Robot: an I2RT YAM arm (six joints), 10 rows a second.
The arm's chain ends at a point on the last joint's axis. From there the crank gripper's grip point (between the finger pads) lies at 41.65 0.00 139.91 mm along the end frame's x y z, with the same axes.
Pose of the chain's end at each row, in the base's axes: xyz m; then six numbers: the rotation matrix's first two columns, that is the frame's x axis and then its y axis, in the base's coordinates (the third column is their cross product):
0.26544 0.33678 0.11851 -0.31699 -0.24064 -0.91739 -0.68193 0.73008 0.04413
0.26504 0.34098 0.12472 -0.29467 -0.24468 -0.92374 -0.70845 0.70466 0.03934
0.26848 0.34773 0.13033 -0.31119 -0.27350 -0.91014 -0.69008 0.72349 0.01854
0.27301 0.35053 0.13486 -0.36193 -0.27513 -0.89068 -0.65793 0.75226 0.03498
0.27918 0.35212 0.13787 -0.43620 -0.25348 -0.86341 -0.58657 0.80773 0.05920
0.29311 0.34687 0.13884 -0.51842 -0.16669 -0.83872 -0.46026 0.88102 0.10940
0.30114 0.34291 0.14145 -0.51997 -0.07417 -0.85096 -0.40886 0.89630 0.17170
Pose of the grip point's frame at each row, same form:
0.34446 0.41624 0.02496 -0.31699 -0.24064 -0.91739 -0.68193 0.73008 0.04413
0.34249 0.42397 0.03294 -0.29467 -0.24468 -0.92374 -0.70845 0.70466 0.03934
0.34694 0.42502 0.03452 -0.31119 -0.27350 -0.91014 -0.69008 0.72349 0.01854
0.35033 0.42283 0.03434 -0.36193 -0.27513 -0.89068 -0.65793 0.75226 0.03498
0.35649 0.41603 0.03181 -0.43620 -0.25348 -0.86341 -0.58657 0.80773 0.05920
0.37235 0.40187 0.02927 -0.51842 -0.16669 -0.83872 -0.46026 0.88102 0.10940
0.38441 0.40099 0.03656 -0.51997 -0.07417 -0.85096 -0.40886 0.89630 0.17170

